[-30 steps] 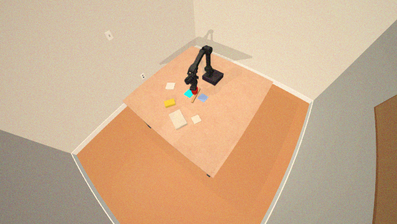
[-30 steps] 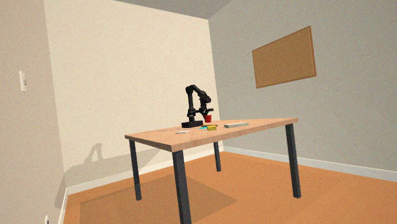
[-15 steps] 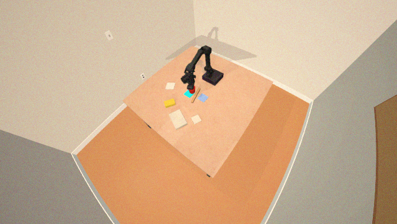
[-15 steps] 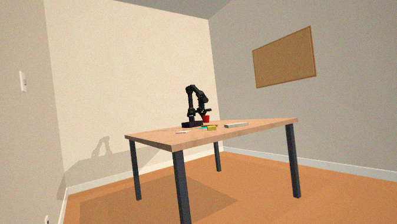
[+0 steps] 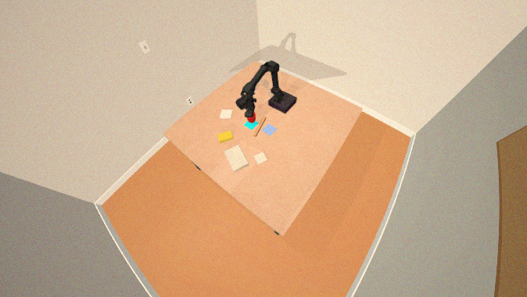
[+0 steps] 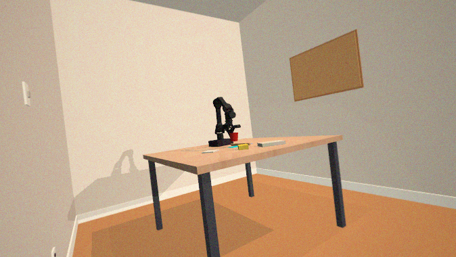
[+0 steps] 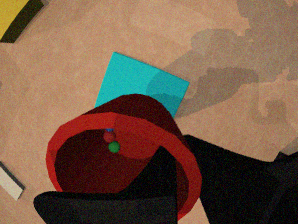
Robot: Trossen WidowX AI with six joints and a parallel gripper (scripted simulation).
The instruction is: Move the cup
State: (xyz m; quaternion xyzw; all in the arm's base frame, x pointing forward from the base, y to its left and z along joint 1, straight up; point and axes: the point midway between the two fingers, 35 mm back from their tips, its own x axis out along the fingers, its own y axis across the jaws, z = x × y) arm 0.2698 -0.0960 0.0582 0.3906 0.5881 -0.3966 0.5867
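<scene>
Right now the cyan pad is 9 cm below my gripper tip and 3 cm ahead of it. Also, from my gripper tip: red cup 3 cm ahead, 1 cm to the left; then wooden stick 8 cm to the left, 8 cm below, 2 cm ahead; then yellow block 25 cm ahead, 10 cm to the right, 7 cm below.
</scene>
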